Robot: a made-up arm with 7 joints. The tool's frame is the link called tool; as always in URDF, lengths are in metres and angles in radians. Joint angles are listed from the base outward. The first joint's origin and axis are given. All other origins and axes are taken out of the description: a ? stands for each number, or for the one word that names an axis. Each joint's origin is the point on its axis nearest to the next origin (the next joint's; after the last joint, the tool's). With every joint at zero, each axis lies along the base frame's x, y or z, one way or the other. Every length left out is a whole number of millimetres.
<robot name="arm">
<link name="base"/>
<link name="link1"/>
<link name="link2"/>
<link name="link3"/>
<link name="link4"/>
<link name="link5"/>
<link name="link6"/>
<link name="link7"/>
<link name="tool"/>
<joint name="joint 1" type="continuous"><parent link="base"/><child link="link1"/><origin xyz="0 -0.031 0.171" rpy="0 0 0"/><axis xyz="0 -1 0"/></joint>
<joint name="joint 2" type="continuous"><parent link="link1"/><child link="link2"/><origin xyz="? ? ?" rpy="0 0 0"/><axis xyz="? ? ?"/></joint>
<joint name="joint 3" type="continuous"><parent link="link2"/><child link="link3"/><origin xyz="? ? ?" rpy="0 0 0"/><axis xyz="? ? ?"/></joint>
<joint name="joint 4" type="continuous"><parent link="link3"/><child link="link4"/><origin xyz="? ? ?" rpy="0 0 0"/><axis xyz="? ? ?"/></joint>
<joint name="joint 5" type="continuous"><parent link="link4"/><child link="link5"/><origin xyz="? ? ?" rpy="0 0 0"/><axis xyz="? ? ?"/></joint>
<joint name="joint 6" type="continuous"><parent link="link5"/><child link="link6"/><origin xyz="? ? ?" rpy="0 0 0"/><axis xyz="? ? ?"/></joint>
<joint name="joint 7" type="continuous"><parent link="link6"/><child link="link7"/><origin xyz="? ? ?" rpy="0 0 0"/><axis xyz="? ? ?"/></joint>
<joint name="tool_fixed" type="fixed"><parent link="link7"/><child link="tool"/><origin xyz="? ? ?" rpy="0 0 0"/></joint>
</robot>
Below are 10 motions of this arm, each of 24 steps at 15 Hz.
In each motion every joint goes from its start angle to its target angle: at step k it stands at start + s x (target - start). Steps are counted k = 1, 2, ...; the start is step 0. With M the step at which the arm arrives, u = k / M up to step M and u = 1 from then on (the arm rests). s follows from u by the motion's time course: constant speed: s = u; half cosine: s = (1 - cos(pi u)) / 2; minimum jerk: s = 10 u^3 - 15 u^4 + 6 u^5.
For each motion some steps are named. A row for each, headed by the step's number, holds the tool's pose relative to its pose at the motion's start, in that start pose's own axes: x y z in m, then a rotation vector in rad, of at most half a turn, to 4 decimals.
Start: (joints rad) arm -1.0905 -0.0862 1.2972 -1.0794 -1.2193 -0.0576 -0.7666
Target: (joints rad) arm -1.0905 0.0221 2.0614 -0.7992 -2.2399 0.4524 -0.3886
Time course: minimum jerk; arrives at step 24
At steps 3, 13, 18, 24:
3: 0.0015 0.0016 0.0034 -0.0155 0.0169 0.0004
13: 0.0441 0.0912 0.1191 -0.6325 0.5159 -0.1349
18: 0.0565 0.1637 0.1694 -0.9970 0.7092 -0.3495
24: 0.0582 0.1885 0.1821 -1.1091 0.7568 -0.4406

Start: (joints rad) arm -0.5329 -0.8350 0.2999 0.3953 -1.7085 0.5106 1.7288
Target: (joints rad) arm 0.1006 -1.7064 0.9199 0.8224 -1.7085 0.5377 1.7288
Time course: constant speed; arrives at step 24
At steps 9, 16, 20, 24:
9: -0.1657 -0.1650 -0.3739 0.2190 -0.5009 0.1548
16: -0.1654 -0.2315 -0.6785 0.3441 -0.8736 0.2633
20: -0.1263 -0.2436 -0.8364 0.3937 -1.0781 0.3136
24: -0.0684 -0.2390 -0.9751 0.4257 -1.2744 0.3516

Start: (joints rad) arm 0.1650 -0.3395 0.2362 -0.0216 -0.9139 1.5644 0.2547
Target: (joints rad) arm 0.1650 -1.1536 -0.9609 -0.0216 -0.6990 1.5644 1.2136
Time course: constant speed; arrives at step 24
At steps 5, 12, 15, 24:
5: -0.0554 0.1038 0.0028 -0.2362 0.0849 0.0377
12: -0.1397 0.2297 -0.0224 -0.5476 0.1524 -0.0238
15: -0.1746 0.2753 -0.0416 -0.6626 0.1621 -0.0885
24: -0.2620 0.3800 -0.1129 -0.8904 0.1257 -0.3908

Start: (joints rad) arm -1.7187 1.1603 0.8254 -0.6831 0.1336 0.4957 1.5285
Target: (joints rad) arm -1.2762 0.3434 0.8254 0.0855 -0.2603 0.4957 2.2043
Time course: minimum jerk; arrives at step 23
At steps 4, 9, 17, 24:
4: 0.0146 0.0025 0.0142 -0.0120 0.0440 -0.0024
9: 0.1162 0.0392 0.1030 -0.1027 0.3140 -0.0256
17: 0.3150 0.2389 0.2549 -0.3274 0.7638 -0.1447
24: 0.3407 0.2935 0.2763 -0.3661 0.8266 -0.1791

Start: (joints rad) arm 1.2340 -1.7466 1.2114 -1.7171 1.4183 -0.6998 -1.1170
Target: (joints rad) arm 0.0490 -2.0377 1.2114 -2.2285 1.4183 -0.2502 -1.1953
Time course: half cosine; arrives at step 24
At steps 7, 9, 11, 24:
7: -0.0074 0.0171 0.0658 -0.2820 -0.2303 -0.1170
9: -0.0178 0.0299 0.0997 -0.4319 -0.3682 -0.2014
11: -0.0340 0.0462 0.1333 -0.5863 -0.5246 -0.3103
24: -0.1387 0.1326 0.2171 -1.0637 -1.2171 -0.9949

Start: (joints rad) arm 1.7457 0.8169 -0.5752 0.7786 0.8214 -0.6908 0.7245
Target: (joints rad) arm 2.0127 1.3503 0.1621 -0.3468 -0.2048 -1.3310 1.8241
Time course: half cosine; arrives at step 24
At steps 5, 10, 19, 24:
5: 0.0015 0.0213 0.0079 0.1349 0.1219 -0.0231
10: 0.0143 0.0486 0.0165 0.4635 0.3127 0.0380
19: 0.0353 0.0592 0.0026 0.6615 0.2466 0.3613
24: 0.0344 0.0610 0.0054 0.6074 0.2060 0.3953

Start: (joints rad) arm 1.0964 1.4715 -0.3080 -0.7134 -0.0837 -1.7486 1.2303
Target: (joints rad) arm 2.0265 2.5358 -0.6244 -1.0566 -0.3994 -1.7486 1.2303
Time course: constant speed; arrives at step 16
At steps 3, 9, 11, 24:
3: 0.0850 0.0475 -0.0824 0.0820 -0.3060 -0.0725
9: 0.3509 0.1362 -0.1703 0.2396 -0.9636 -0.1550
11: 0.4566 0.1645 -0.1636 0.2919 -1.1907 -0.1690
24: 0.7131 0.2356 -0.0520 0.4314 -1.7625 -0.1897

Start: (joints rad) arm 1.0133 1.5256 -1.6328 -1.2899 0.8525 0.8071 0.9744
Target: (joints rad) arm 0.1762 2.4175 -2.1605 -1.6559 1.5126 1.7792 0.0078
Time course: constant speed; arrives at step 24
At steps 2, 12, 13, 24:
2: -0.0140 -0.0418 -0.0168 0.2203 -0.1310 -0.0453
12: -0.0356 -0.1127 -0.1302 1.2836 -0.5724 -0.4764
13: -0.0345 -0.1098 -0.1379 1.3829 -0.5881 -0.5388
24: -0.0198 -0.0437 -0.1444 2.2231 -0.2453 -1.4106

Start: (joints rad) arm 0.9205 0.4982 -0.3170 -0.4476 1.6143 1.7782 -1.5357
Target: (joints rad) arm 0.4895 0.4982 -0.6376 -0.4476 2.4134 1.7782 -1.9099
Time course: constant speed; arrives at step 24
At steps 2, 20, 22, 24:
2: 0.0248 0.0014 -0.0139 0.0189 -0.0561 -0.0217
20: 0.2681 0.0706 -0.0989 0.2350 -0.5074 -0.2445
22: 0.2958 0.0844 -0.1030 0.2632 -0.5497 -0.2724
24: 0.3234 0.0993 -0.1059 0.2920 -0.5900 -0.3010

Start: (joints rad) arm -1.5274 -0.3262 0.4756 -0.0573 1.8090 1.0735 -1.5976
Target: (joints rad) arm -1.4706 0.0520 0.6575 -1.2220 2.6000 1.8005 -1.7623
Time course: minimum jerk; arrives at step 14
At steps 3, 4, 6, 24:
3: 0.0139 -0.0118 0.0166 -0.1118 -0.0788 -0.0445
4: 0.0262 -0.0228 0.0374 -0.2314 -0.1637 -0.0961
6: 0.0432 -0.0425 0.1123 -0.5771 -0.4106 -0.2706
24: -0.0611 0.0497 0.3227 -1.4655 -1.0040 -0.9486

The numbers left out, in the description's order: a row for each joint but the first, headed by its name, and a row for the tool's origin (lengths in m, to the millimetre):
joint 2: xyz 0.06 0 -0.253, axis 0 0 -1
joint 3: xyz 0.021 -0.336 0, axis 0 -1 0
joint 4: xyz 0.159 0 0.046, axis -1 0 0
joint 5: xyz 0 -0.156 -0.212, axis 0 -1 0
joint 6: xyz -0.006 0 0.176, axis 0 0 -1
joint 7: xyz 0.107 -0.029 0, axis 0 1 0
tool: xyz -0.129 0 -0.016

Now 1 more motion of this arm.
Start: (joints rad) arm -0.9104 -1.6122 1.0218 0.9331 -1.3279 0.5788 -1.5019
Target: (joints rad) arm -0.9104 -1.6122 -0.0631 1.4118 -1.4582 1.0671 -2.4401
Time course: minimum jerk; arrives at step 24
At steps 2, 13, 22, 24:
2: 0.0004 0.0001 -0.0006 -0.0042 -0.0042 0.0060
13: 0.1037 0.0430 -0.0332 -0.2756 -0.6237 0.7827
22: 0.1999 0.1797 -0.0016 -0.1868 -1.2048 1.4058
24: 0.2007 0.1821 -0.0009 -0.1841 -1.2123 1.4134

